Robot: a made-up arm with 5 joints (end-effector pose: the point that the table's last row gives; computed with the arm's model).
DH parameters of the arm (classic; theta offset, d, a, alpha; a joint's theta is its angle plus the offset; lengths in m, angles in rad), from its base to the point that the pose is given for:
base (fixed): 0.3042 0 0.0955 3.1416
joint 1: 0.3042 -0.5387 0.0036 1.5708
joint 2: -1.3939 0 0.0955 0
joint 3: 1.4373 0 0.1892 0
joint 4: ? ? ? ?
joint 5: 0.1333 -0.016 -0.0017 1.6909
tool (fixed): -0.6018 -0.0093 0 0
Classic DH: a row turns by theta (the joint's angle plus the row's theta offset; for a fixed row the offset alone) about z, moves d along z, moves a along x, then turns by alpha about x.
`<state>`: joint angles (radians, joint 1 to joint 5).
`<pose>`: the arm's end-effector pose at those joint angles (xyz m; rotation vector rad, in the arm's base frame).
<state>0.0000 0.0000 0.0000 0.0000 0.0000</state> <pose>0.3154 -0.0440 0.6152 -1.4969 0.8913 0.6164</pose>
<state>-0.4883 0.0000 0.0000 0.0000 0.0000</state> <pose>0.3233 0.0697 0.6152 -1.7265 0.5207 0.9683</pose>
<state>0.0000 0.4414 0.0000 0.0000 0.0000</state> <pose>0.3270 -0.0440 0.5136 -1.3822 1.2253 0.9687</pose>
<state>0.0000 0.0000 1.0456 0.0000 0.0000</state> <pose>0.1986 -0.0440 0.4475 -1.1173 1.6592 1.4473</pose>
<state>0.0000 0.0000 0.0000 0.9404 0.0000</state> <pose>0.3018 -0.0440 0.6070 -1.1730 1.5862 1.3648</pose>
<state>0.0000 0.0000 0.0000 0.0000 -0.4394</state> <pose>0.3154 -0.0444 0.6111 -1.1003 0.6997 0.7570</pose>
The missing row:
joint 4: 1.5274 -0.0637 0.0122 -1.5708
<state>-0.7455 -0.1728 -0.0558 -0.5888 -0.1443</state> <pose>0.2933 0.1160 0.6726 -1.4618 -0.3852 0.6680</pose>
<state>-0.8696 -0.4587 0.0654 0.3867 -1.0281</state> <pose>0.2547 0.1127 0.6771 -0.7639 0.1628 1.7154</pose>
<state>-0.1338 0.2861 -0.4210 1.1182 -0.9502</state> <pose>0.3267 -0.0116 0.6192 -0.2509 1.3504 1.2690</pose>
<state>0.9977 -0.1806 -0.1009 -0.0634 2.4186</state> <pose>0.1554 -0.1727 0.6759 1.0575 -1.8217 0.4813</pose>
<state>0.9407 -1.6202 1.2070 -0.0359 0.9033</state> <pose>0.0961 -0.0918 0.6226 -1.5410 1.9749 -0.7220</pose>
